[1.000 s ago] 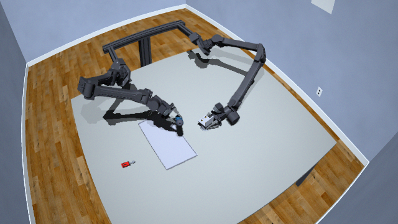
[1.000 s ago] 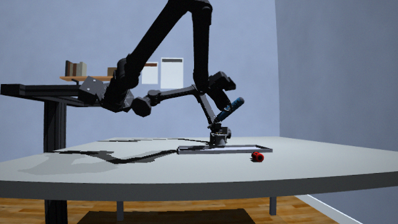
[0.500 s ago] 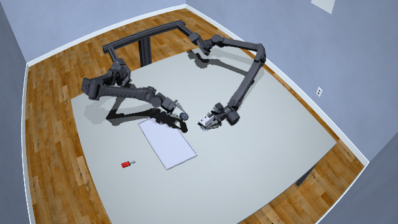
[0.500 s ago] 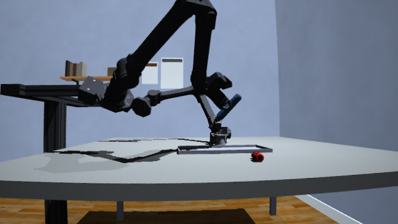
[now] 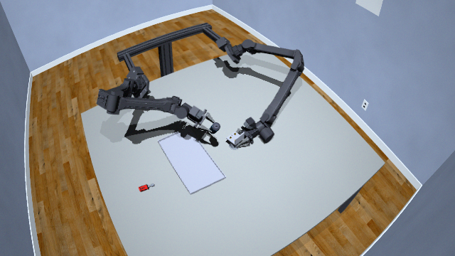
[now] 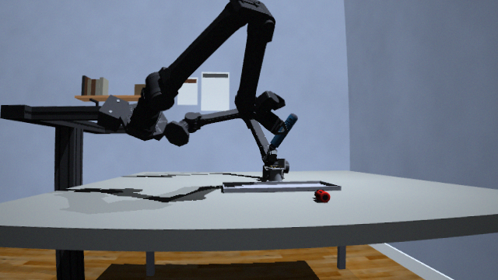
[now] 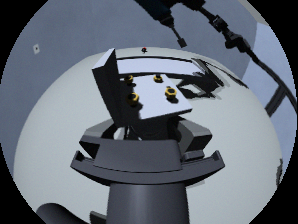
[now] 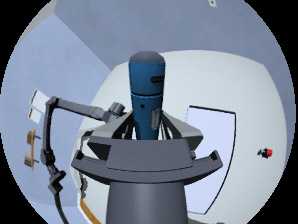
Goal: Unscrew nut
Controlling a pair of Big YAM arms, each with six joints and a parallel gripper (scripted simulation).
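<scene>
The bracket lies 5 cm above my left hand. Round my left hand: red tool: 59 cm to the right, 3 cm ahead, 1 cm below.
</scene>
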